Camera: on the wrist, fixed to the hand. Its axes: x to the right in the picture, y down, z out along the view.
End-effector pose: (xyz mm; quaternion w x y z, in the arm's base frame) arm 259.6 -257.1 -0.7 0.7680 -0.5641 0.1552 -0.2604
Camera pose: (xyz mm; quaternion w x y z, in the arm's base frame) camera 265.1 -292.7 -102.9 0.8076 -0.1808 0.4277 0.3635
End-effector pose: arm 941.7 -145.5 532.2 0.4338 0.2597 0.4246 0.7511
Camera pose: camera 850.1 -176.0 581.3 0.2446 -0.5800 -0.2028 -0.7501
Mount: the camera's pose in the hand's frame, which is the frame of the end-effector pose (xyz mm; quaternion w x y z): 19.3 89.9 -57.3 0.6940 0.1490 -0.0490 0.7027
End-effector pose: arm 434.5 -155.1 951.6 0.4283 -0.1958 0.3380 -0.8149
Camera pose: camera 439.7 -185.6 847.8 0.9156 0.1255 0.2297 -0.3053
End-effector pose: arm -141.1 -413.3 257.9 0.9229 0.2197 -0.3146 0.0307
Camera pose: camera -110.7 -309.5 263.7 0.5708 0.0704 -0.4134 0.7060
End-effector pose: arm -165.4 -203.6 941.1 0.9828 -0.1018 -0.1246 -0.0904
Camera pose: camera -115.8 -132.7 875.9 0.7547 -0.0162 -0.0766 0.6514
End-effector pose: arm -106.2 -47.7 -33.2 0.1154 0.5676 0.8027 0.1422
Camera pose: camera -53.4 -6.7 52.1 0.0651 -0.9821 -0.1737 -0.0324
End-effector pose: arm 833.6 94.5 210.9 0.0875 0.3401 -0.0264 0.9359
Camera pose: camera 766.5 15.2 180.2 0.6489 -0.2764 0.1222 -0.6983
